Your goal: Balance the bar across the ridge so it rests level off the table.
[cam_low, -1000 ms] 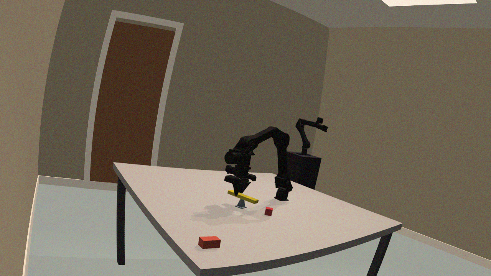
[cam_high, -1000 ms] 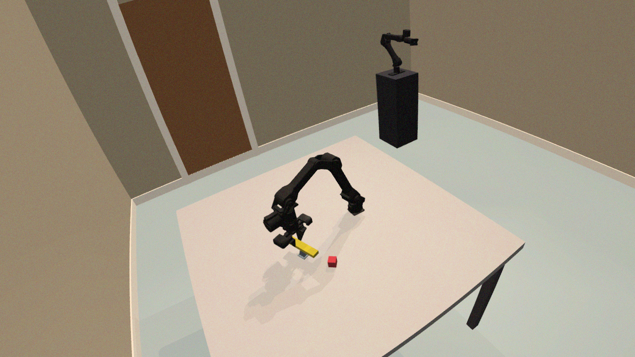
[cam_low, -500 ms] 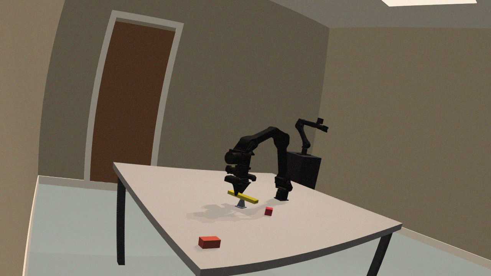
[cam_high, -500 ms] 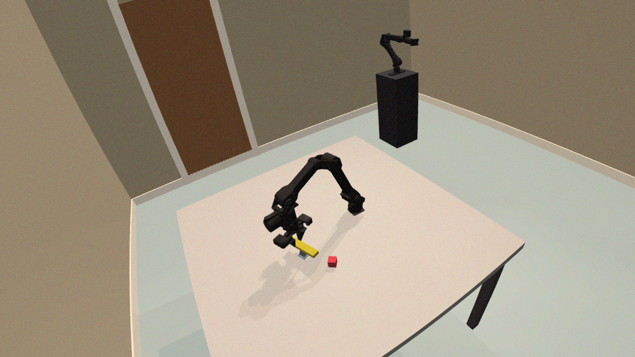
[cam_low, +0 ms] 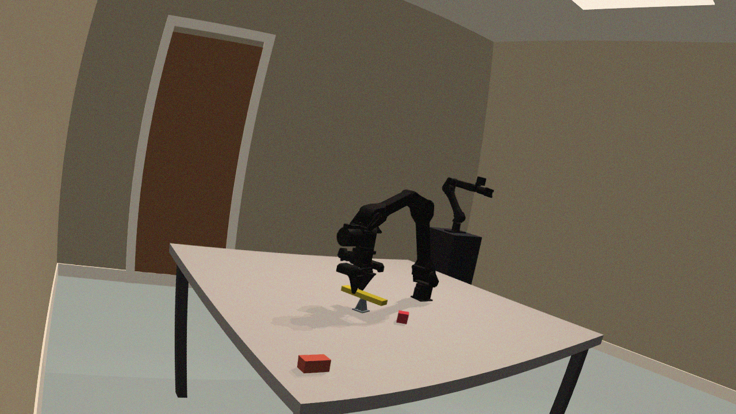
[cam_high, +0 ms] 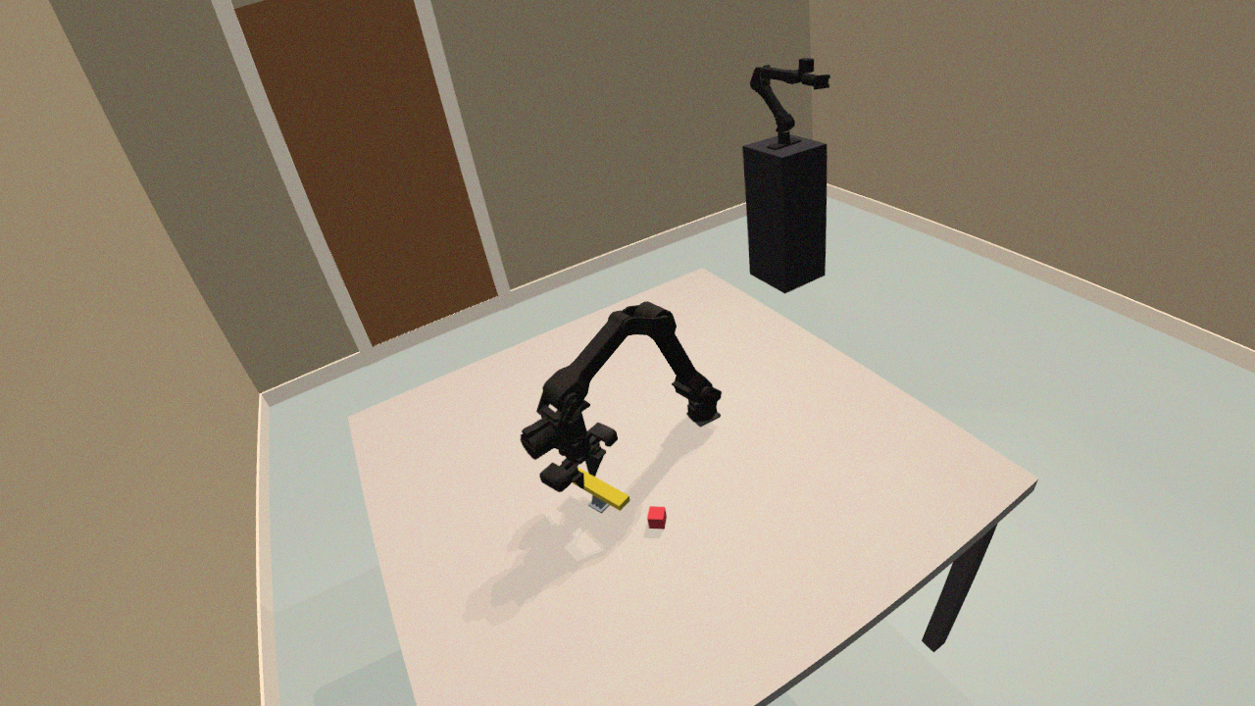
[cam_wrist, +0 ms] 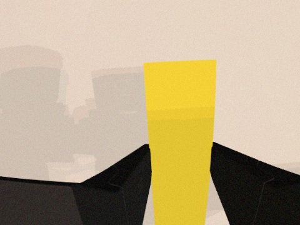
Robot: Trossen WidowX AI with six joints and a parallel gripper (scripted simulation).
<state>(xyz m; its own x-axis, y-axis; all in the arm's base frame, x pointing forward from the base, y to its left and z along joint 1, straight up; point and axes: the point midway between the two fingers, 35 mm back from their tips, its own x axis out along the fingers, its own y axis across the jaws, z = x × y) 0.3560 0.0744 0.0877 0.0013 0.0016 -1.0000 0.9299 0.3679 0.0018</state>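
The yellow bar lies 30 mm to the left of my gripper tip and 10 mm behind it. The rest, counted from my gripper tip: red cube: 150 mm to the left, 90 mm behind, 40 mm below.
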